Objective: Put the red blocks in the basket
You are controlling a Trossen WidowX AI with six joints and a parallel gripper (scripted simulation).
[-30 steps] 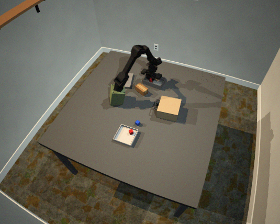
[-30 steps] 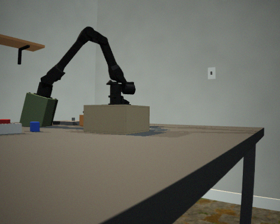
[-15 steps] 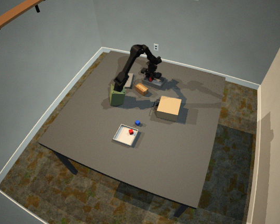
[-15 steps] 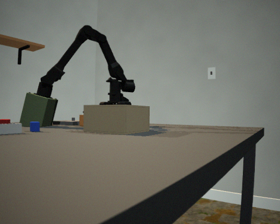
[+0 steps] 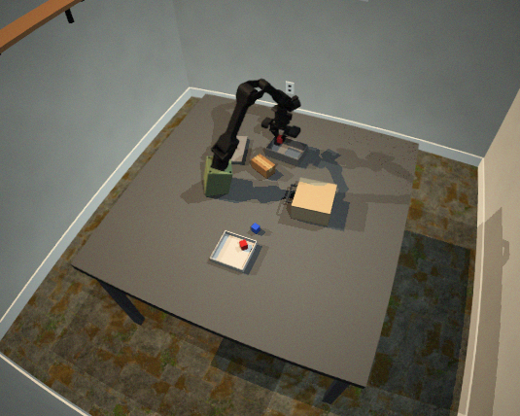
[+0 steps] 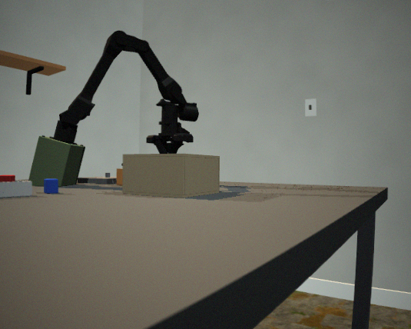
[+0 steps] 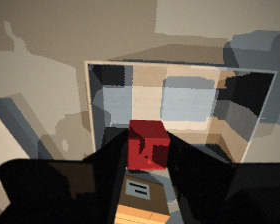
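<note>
My hand is 4 cm past the white basket, 63 cm to the left of it and 10 cm above it. The rest, counted from my hand: orange box: 5 cm behind, 15 cm to the right, 7 cm below; tan drawer cabinet: 24 cm ahead, 32 cm to the right, 7 cm below; grey lid: 24 cm behind, 5 cm to the right, 9 cm below.
</note>
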